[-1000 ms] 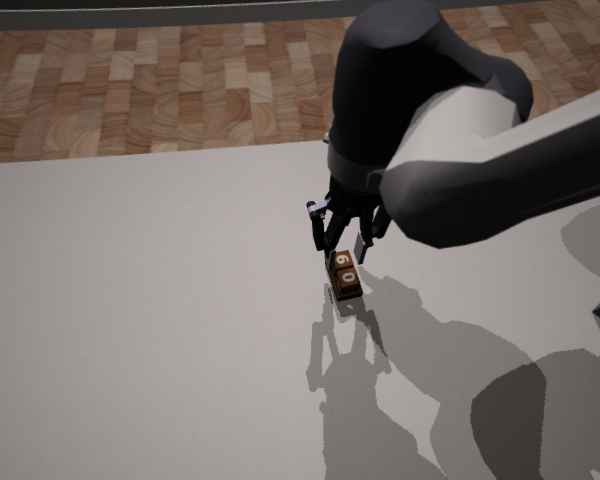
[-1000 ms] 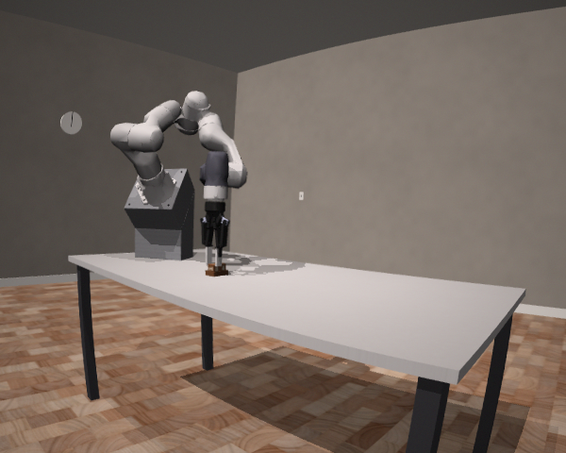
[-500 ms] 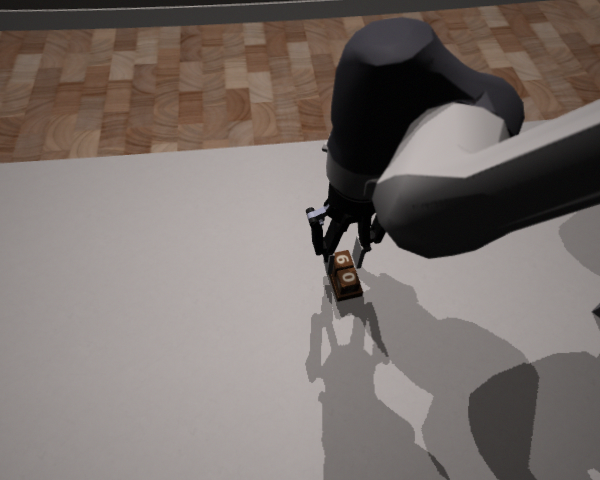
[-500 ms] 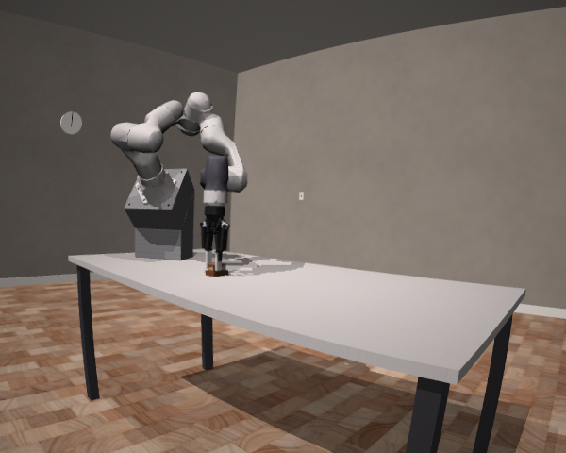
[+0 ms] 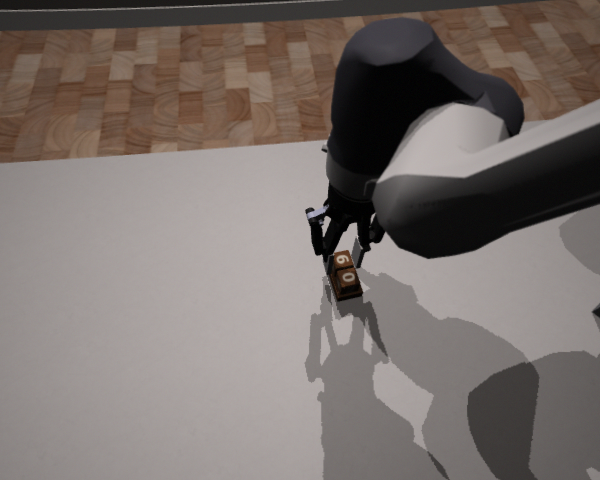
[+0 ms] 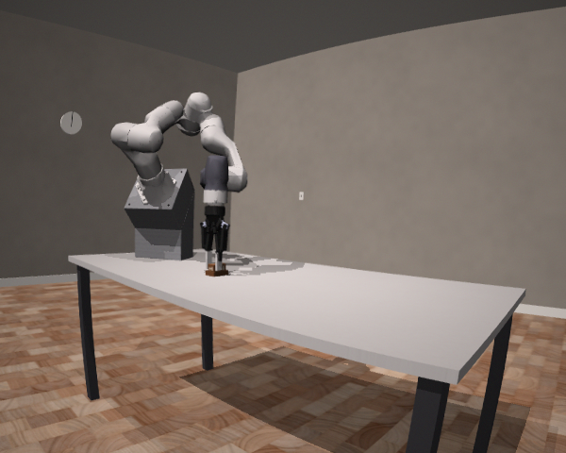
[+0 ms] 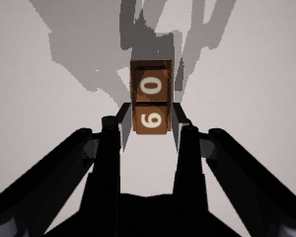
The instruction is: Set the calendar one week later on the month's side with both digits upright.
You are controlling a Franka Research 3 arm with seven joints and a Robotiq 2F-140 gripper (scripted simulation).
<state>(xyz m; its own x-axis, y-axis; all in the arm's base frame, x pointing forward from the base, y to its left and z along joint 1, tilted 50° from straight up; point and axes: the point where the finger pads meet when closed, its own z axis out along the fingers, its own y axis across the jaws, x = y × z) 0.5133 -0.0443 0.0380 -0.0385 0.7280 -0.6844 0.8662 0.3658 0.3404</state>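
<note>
Now: the cube 30 mm below my hand.
</note>
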